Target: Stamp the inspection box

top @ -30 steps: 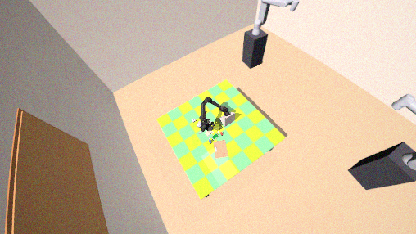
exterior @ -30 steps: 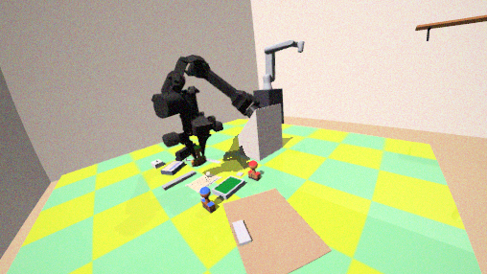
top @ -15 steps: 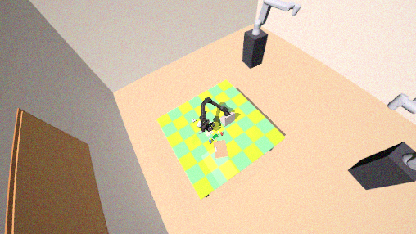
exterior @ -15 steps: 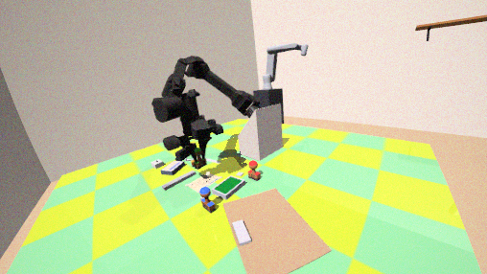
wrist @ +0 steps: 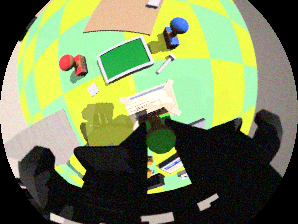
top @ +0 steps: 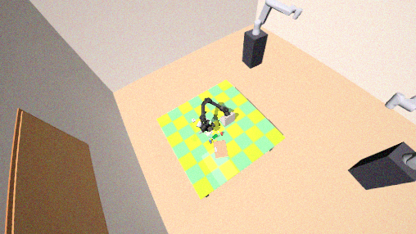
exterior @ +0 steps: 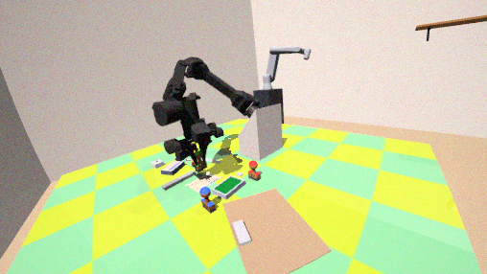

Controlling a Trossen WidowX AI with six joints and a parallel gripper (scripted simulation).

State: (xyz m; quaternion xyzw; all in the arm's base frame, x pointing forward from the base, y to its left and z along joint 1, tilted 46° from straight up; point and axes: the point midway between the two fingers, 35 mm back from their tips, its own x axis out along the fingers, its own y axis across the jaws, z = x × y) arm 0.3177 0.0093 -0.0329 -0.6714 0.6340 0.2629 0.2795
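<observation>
Now: the white card 70 mm below my gripper tip. Round my gripper tip: orange-knobbed stamp (140 mm to the right, 50 mm below, 30 mm behind); then green ink pad (100 mm to the left, 70 mm below, 40 mm behind); then long grey bar (70 mm to the right, 70 mm ahead, 60 mm below).
</observation>
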